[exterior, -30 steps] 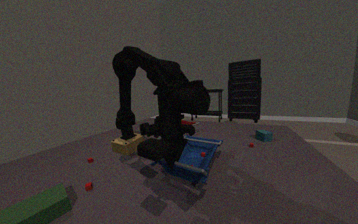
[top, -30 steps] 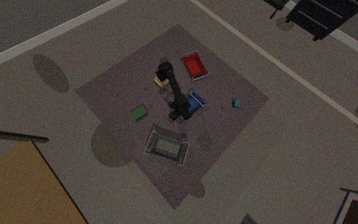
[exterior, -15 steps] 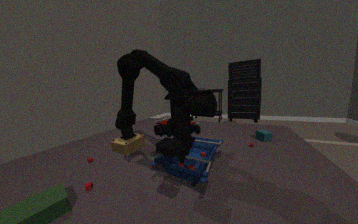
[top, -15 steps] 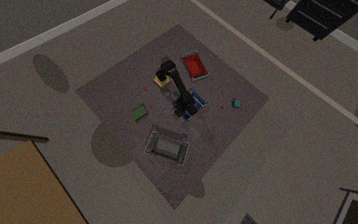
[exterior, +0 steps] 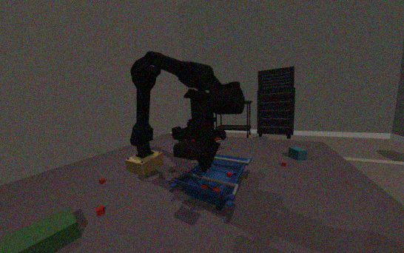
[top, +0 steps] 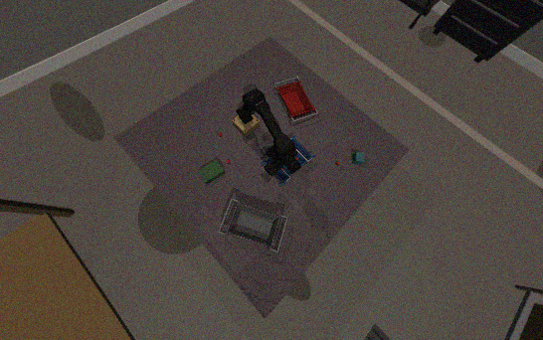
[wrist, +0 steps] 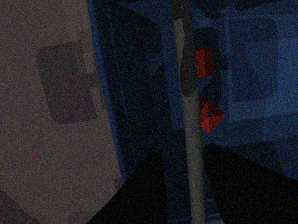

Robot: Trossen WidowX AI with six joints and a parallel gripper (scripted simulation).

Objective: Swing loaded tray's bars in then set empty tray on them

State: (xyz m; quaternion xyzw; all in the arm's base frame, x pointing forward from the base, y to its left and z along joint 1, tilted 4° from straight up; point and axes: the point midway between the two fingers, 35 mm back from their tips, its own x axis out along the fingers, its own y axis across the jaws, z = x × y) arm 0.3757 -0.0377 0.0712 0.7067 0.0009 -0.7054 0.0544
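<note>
The red tray is 310 mm behind my gripper tip, 390 mm to the left of it and 50 mm below it. Also, from my gripper tip: teal block: 240 mm ahead, 450 mm to the left, 70 mm below; then green block: 220 mm behind, 310 mm to the right, 70 mm below.
</note>
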